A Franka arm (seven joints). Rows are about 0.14 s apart.
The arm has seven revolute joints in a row. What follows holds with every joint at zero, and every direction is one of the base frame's. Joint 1 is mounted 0.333 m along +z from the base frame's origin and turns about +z. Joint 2 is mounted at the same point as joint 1 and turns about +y. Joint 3 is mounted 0.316 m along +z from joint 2 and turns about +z. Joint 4 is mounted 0.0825 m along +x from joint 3 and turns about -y. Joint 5 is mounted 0.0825 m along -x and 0.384 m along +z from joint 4 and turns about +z. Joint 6 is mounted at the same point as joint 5 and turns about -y. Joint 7 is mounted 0.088 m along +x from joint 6 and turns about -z. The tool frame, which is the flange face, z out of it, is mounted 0.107 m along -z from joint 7; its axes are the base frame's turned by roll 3.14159, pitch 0 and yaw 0 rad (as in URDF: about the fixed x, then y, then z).
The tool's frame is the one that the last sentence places.
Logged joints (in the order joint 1, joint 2, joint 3, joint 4, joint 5, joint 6, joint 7), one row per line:
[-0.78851 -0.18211 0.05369 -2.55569 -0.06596 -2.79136 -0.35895]
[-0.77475 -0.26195 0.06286 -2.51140 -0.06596 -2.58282 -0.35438]
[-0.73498 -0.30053 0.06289 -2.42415 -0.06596 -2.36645 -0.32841]
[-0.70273 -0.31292 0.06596 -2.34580 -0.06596 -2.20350 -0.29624]
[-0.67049 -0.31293 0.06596 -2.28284 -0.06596 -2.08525 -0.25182]
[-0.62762 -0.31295 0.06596 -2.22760 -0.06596 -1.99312 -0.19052]
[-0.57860 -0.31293 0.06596 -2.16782 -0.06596 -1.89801 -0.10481]
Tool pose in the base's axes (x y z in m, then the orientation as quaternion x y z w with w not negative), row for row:
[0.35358 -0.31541 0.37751 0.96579 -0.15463 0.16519 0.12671]
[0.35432 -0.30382 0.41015 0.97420 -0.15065 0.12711 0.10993]
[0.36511 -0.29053 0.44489 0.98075 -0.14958 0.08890 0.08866]
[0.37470 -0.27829 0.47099 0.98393 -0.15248 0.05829 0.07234]
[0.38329 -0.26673 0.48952 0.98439 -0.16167 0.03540 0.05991]
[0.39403 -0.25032 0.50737 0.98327 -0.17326 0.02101 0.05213]
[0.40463 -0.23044 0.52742 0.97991 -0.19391 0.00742 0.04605]
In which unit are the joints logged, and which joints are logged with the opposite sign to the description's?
The joints are logged in radians. Opposite sign: joint 6.
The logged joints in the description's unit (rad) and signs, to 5 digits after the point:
[-0.78851 -0.18211 0.05369 -2.55569 -0.06596 2.79136 -0.35895]
[-0.77475 -0.26195 0.06286 -2.51140 -0.06596 2.58282 -0.35438]
[-0.73498 -0.30053 0.06289 -2.42415 -0.06596 2.36645 -0.32841]
[-0.70273 -0.31292 0.06596 -2.34580 -0.06596 2.20350 -0.29624]
[-0.67049 -0.31293 0.06596 -2.28284 -0.06596 2.08525 -0.25182]
[-0.62762 -0.31295 0.06596 -2.22760 -0.06596 1.99312 -0.19052]
[-0.57860 -0.31293 0.06596 -2.16782 -0.06596 1.89801 -0.10481]

